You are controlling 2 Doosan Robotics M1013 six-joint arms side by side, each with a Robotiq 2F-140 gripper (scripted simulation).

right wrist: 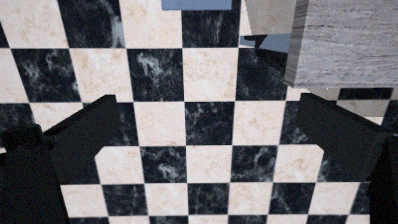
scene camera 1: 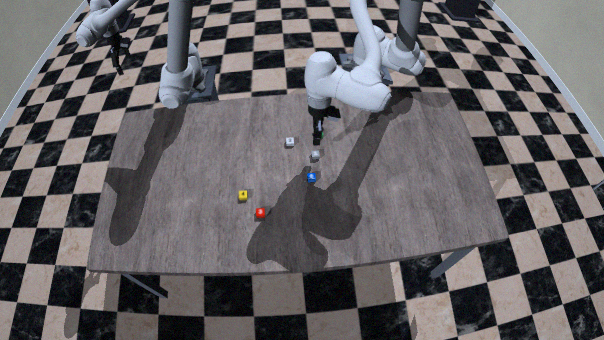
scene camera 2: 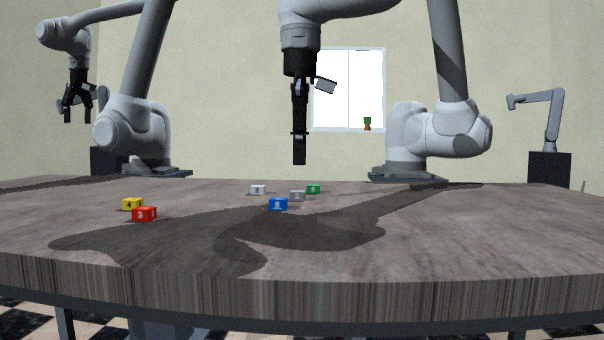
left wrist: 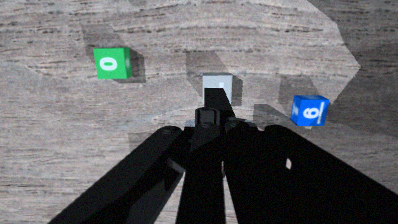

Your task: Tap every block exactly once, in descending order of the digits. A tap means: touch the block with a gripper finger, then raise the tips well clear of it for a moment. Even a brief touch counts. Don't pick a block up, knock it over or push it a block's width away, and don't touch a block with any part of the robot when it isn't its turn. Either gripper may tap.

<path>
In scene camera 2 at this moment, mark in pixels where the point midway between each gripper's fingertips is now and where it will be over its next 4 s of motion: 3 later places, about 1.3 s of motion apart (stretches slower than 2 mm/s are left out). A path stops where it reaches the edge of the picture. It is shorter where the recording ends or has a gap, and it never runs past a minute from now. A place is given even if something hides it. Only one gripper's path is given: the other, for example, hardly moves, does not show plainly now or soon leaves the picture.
My left gripper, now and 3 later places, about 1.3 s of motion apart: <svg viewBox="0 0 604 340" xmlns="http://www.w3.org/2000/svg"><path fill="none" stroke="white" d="M299 164L313 179L313 184L313 160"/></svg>
</path>
